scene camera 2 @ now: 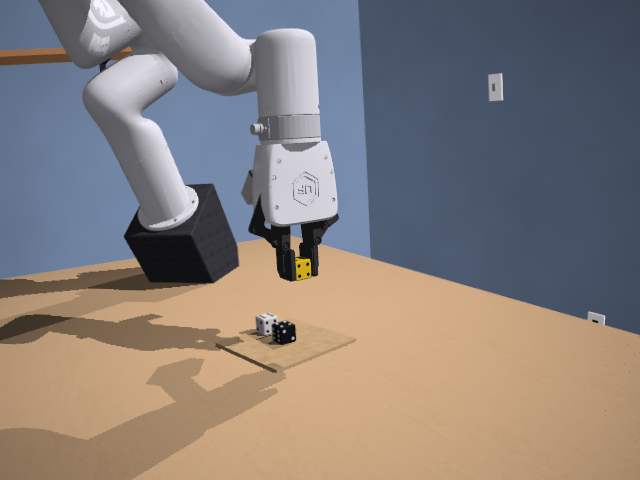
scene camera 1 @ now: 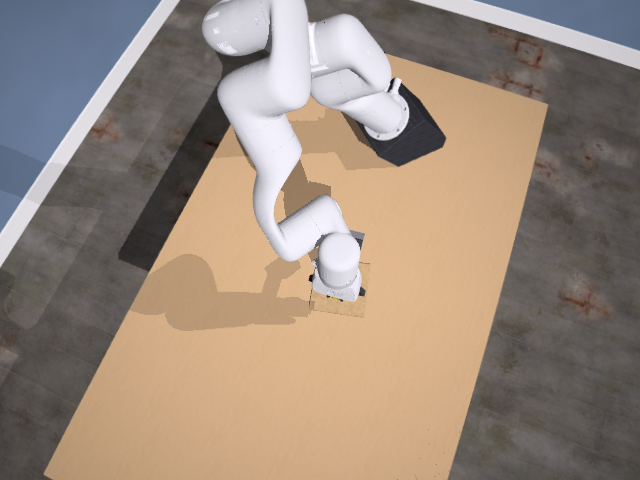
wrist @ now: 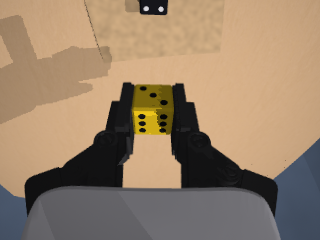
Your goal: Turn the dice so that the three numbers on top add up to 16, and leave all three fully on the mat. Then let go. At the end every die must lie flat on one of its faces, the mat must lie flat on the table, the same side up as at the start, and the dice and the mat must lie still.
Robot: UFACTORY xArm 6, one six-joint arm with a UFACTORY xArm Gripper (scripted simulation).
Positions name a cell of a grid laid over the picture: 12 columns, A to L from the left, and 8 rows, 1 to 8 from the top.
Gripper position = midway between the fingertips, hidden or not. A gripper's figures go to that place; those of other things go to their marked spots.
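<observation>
My gripper (scene camera 1: G5) is 109 cm from the lens. There is also a tan mat (scene camera 1: F6), and I see that the mat is 119 cm from the lens.
</observation>
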